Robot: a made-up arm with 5 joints.
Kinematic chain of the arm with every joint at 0, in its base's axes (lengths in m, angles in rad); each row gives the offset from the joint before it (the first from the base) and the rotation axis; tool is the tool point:
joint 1: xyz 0 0 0.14 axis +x
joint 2: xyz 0.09 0 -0.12 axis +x
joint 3: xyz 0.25 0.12 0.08 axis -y
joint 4: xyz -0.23 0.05 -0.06 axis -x
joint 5: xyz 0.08 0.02 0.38 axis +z
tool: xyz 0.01 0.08 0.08
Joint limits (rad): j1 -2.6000..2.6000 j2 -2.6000..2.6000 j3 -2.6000..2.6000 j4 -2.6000..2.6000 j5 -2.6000..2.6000
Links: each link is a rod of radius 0.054 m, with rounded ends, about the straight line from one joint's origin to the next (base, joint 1, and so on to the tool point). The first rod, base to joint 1, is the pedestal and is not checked.
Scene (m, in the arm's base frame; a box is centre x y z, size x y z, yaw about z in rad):
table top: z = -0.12
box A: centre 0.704 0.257 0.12 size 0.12 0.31 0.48 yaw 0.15
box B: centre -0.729 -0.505 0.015 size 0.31 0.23 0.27 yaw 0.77
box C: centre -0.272 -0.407 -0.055 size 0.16 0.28 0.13 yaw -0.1
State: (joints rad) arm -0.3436 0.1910 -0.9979 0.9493 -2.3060
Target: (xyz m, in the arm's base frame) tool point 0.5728 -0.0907 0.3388
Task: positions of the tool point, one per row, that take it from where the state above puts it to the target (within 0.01 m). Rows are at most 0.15 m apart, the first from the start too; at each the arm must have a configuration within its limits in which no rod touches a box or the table.
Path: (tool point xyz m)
1: 0.5132 0.4355 0.3442
2: 0.5015 0.3269 0.4364
3: 0.4592 0.2003 0.4971
4: 0.3956 0.0672 0.5140
5: 0.4801 0.0146 0.4704
6: 0.5412 -0.0380 0.4083
7: 0.5728 -0.0907 0.3388

